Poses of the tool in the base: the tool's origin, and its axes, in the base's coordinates. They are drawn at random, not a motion.
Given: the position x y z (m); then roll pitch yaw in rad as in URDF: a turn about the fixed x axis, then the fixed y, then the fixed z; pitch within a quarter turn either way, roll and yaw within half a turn.
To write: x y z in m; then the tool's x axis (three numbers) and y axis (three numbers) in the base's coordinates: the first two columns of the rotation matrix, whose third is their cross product. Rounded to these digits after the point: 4 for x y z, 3 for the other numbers.
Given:
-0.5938, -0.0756, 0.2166, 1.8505, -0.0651, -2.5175
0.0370, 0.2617, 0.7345, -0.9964, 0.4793, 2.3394
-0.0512, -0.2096, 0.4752, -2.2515, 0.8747, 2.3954
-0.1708, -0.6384, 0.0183, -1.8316, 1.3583, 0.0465
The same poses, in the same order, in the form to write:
-0.5938, -0.0756, 0.2166, -0.810, -0.583, 0.065, -0.111, 0.261, 0.959
0.0370, 0.2617, 0.7345, -0.617, 0.638, -0.461, -0.121, -0.656, -0.745
-0.0512, -0.2096, 0.4752, -0.471, 0.435, -0.767, 0.865, 0.057, -0.498
-0.1708, -0.6384, 0.0183, 0.211, 0.010, -0.978, -0.931, -0.301, -0.204

